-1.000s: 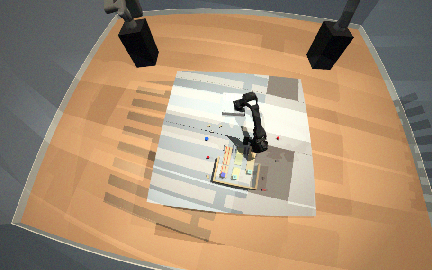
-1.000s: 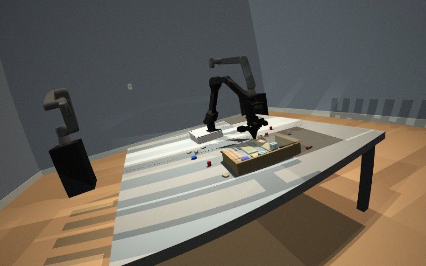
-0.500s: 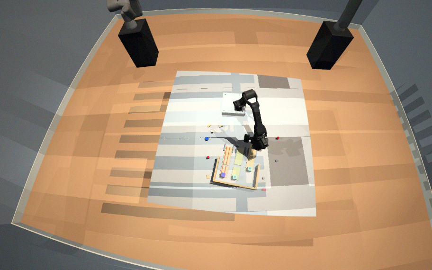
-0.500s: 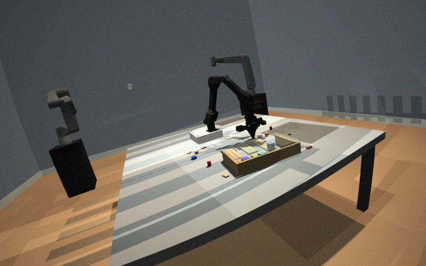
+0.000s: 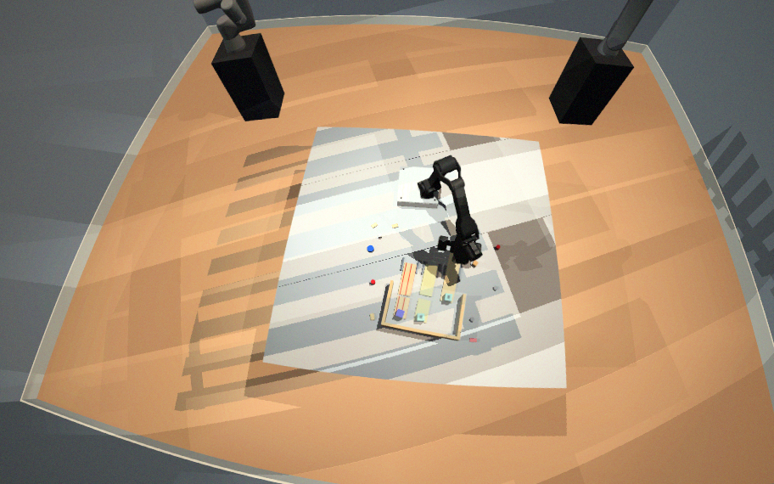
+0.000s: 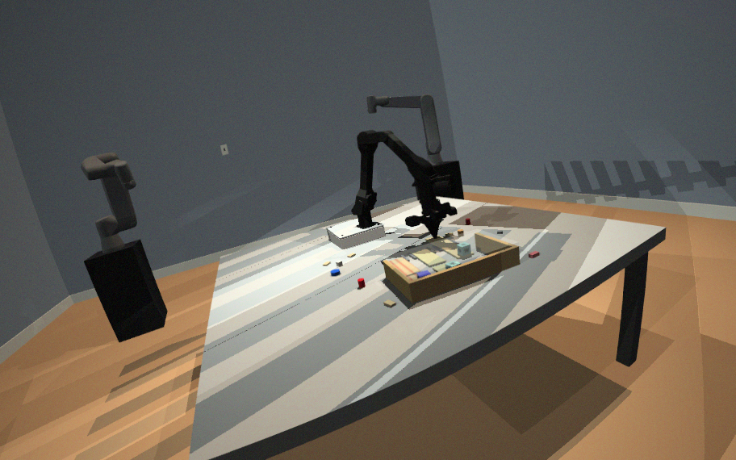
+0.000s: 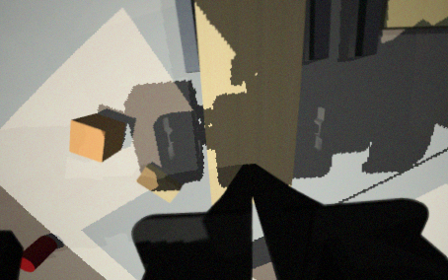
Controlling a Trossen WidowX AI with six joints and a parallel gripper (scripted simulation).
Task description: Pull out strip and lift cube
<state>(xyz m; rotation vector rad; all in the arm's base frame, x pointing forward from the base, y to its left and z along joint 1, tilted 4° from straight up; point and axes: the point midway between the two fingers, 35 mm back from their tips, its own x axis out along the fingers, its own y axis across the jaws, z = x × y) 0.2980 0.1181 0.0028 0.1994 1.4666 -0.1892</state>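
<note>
My gripper tip is now 10 cm short of the tan strip and 3 cm to the left of it. Round my gripper tip: tan block: 8 cm to the left, 5 cm ahead; blue disc: 39 cm to the right, 4 cm behind.
</note>
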